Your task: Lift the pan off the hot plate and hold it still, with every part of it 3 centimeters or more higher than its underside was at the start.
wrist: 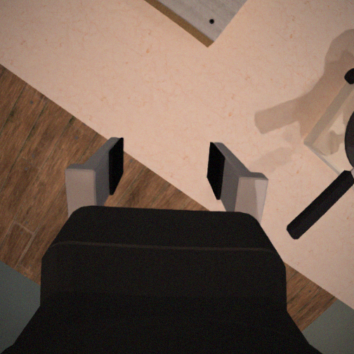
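Note:
The pan [350, 142] shows at the right edge of the wrist view, mostly cut off by the frame. Its straight black handle [320, 205] points down and left from it. The hot plate [325, 122] is a pale box under the pan, with a black knob [350, 76] near its upper side; part of it is out of frame. My gripper [165, 157] is open and empty, to the left of the handle and apart from it, over the edge of the pale table top.
A grey board [200, 15] with a brown side and a small black dot lies at the top. The pale speckled table top [165, 85] borders a brown wooden floor [40, 125]. Shadows fall left of the hot plate. Grey-green areas show at the lower corners.

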